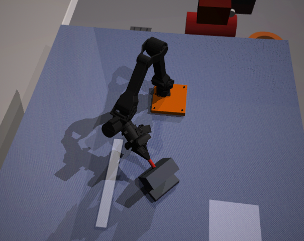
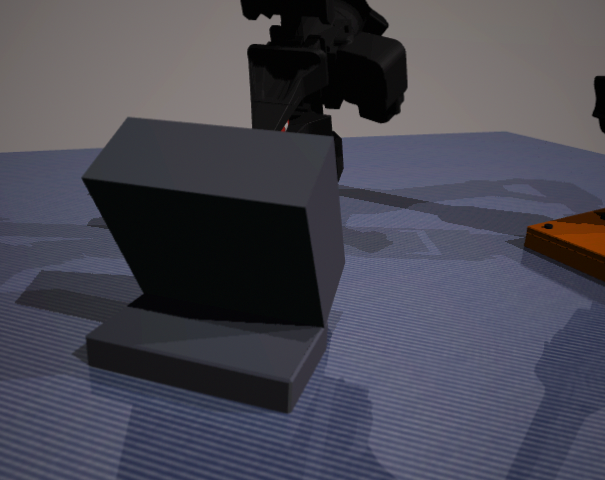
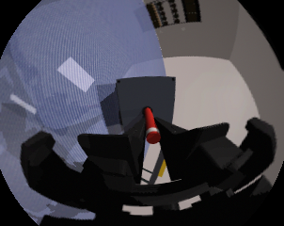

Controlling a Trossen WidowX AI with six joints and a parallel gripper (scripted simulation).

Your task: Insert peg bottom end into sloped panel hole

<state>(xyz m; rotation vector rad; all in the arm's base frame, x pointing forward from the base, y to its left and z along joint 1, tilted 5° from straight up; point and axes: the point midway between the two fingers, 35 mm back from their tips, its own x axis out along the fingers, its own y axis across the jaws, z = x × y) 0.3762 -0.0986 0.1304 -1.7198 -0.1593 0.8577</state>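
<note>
Right now the dark grey panel is 5 cm ahead of my gripper tip, 4 cm to the left of it and 3 cm below it. Round my gripper tip: red peg (1 cm behind, 1 cm to the right, 1 cm above).
</note>
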